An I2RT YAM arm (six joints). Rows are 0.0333 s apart.
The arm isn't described. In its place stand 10 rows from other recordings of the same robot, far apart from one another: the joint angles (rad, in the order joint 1, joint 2, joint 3, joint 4, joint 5, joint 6), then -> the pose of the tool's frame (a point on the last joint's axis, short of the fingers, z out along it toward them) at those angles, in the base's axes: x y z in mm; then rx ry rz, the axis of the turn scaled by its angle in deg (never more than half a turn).
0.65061, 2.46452, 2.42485, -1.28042, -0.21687, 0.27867 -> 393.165 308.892 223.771 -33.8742 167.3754 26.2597
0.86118, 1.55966, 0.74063, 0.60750, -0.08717, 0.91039 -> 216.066 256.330 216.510 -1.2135 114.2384 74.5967
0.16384, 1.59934, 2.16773, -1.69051, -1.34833, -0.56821 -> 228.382 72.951 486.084 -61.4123 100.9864 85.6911
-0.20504, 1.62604, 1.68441, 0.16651, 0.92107, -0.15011 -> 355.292 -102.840 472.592 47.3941 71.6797 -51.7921
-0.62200, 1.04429, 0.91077, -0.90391, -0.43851, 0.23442 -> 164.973 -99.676 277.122 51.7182 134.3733 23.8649
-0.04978, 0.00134, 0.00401, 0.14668, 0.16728, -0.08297 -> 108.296 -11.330 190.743 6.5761 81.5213 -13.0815
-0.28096, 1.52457, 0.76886, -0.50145, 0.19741, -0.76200 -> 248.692 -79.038 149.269 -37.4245 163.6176 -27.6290
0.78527, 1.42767, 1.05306, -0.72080, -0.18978, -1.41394 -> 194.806 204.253 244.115 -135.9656 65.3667 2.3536
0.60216, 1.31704, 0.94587, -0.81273, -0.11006, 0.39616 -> 199.755 142.040 234.800 -18.3903 160.9173 23.0201
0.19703, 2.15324, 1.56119, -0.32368, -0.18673, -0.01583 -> 458.038 98.173 160.613 -19.6590 141.3078 17.6812
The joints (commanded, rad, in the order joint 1, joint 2, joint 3, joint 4, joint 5, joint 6), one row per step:
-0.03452, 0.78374, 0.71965, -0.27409, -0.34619, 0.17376
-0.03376, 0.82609, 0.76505, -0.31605, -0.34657, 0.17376
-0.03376, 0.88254, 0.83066, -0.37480, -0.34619, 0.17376
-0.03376, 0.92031, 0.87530, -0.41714, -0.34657, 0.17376
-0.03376, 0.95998, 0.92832, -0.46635, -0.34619, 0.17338
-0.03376, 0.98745, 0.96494, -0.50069, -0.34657, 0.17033
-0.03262, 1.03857, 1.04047, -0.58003, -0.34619, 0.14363
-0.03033, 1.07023, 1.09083, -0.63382, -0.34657, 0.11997
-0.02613, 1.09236, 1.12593, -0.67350, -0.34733, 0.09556
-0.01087, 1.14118, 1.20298, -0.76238, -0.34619, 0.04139
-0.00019, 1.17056, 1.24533, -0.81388, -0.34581, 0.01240
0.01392, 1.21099, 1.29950, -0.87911, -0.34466, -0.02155
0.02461, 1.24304, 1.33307, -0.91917, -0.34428, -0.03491
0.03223, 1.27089, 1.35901, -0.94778, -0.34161, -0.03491
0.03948, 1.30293, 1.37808, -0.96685, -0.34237, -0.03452
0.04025, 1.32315, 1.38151, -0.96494, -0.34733, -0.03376
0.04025, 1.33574, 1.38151, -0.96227, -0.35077, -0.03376
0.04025, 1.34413, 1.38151, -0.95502, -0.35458, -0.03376
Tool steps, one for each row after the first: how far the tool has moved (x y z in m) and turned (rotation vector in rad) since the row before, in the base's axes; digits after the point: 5 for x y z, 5 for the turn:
0.00645, -0.00007, 0.00459, 0.00146, 0.03888, 0.00112
0.00873, -0.00031, 0.00715, 0.00153, 0.04957, -0.00035
0.00584, -0.00018, 0.00445, 0.00136, 0.03544, 0.00034
0.00600, -0.00022, 0.00605, 0.00071, 0.03573, -0.00017
0.00418, -0.00013, 0.00397, -0.00150, 0.02422, 0.00173
0.00695, 0.00000, 0.00810, -0.02007, 0.04655, 0.01396
0.00396, 0.00040, 0.00558, -0.01735, 0.02762, 0.01509
0.00258, 0.00090, 0.00358, -0.01762, 0.01891, 0.01828
0.00540, 0.00338, 0.00736, -0.03985, 0.04297, 0.04601
0.00326, 0.00248, 0.00313, -0.02060, 0.02881, 0.02837
0.00480, 0.00337, 0.00324, -0.02412, 0.03983, 0.03540
0.00467, 0.00268, 0.00035, -0.00960, 0.03385, 0.01953
0.00457, 0.00194, -0.00039, -0.00286, 0.03045, 0.00585
0.00634, 0.00210, -0.00293, -0.00033, 0.03218, 0.00745
0.00512, 0.00057, -0.00363, 0.00372, 0.01530, 0.00330
0.00327, 0.00025, -0.00287, 0.00232, 0.01002, 0.00211
0.00261, 0.00023, -0.00156, 0.00298, 0.00126, 0.00232

